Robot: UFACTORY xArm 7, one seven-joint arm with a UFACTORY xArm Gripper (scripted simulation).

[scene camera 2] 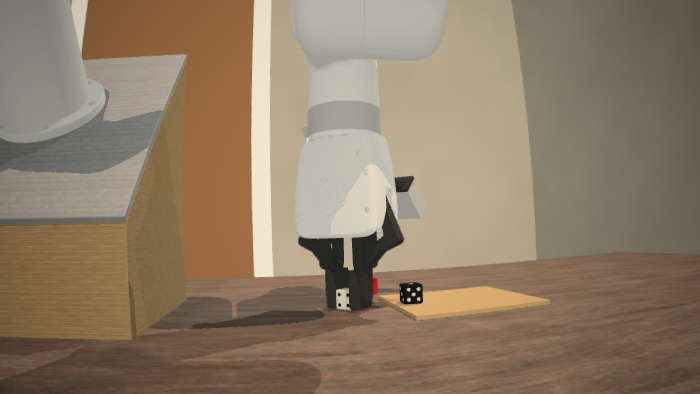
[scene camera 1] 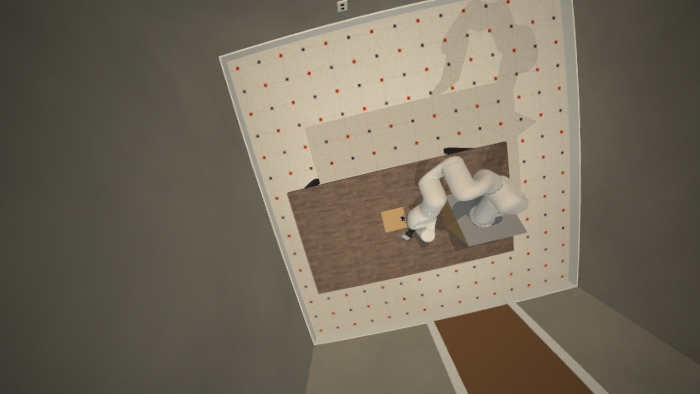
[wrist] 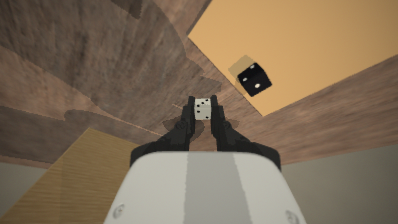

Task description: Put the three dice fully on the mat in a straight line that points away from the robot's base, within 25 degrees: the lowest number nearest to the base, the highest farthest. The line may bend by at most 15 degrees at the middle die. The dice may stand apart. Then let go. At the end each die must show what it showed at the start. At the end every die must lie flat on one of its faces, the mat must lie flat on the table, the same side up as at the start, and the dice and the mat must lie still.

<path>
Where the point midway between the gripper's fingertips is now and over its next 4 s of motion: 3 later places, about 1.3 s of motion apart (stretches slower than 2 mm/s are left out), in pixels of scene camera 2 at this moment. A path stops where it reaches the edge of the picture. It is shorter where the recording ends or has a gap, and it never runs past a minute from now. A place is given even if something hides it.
My gripper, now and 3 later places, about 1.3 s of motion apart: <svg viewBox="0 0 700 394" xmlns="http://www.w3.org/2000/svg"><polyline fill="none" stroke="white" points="349,307 374,208 453,246 457,295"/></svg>
</path>
